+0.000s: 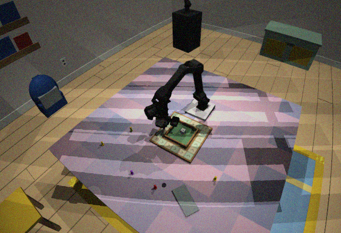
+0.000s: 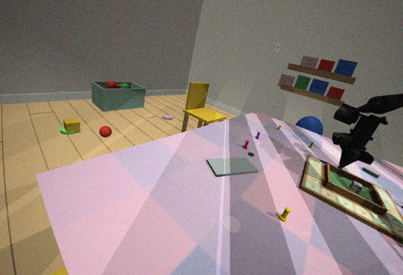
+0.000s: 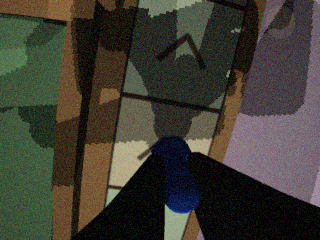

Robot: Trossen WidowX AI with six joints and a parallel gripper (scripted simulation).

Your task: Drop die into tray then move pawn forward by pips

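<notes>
The blue pawn is 10 mm above my gripper tip. Round my gripper tip: purple pawn: 330 mm ahead, 70 mm to the left, 20 mm below; then white die: 60 mm behind, 110 mm to the left, 10 mm below; then green tray: 40 mm behind, 110 mm to the left, 30 mm below.
</notes>
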